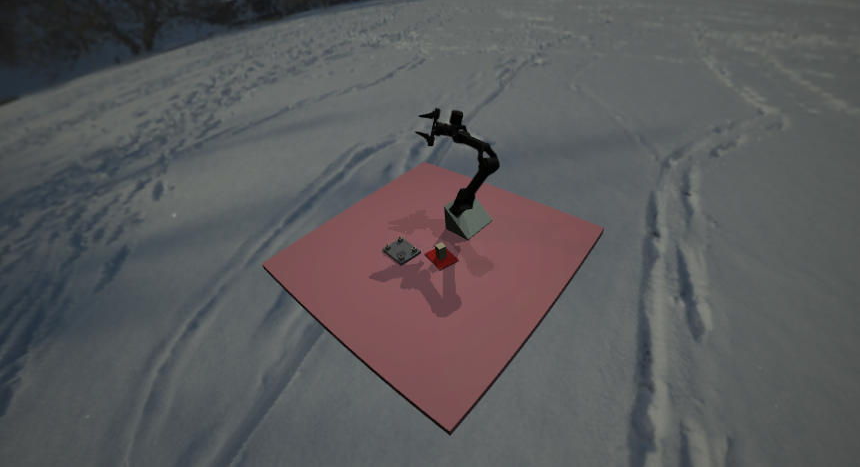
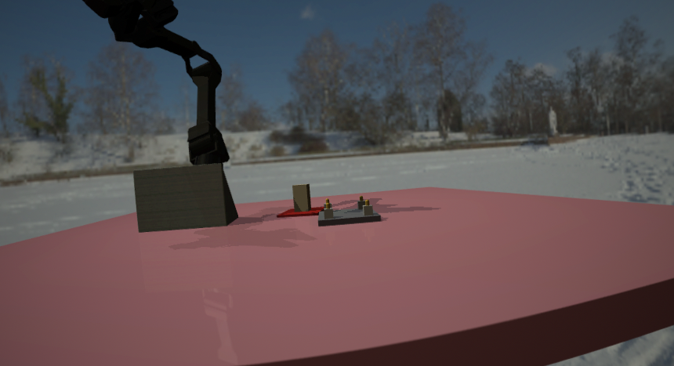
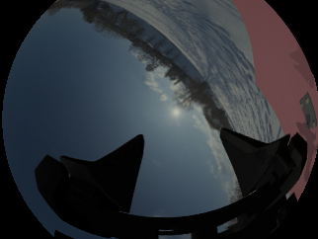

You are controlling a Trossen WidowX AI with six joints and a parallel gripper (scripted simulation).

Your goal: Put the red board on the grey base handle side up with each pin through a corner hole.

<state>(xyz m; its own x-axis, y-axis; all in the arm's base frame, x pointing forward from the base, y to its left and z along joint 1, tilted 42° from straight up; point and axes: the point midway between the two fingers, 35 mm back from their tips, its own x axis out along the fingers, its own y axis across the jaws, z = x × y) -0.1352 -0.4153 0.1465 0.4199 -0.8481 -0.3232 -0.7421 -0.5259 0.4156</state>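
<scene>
Right now the flat red board is 50 cm below my gripper tip, 30 cm to the left of it and 30 cm ahead of it. Also, from my gripper tip: grey base (51 cm below, 36 cm ahead, 11 cm to the left).
</scene>
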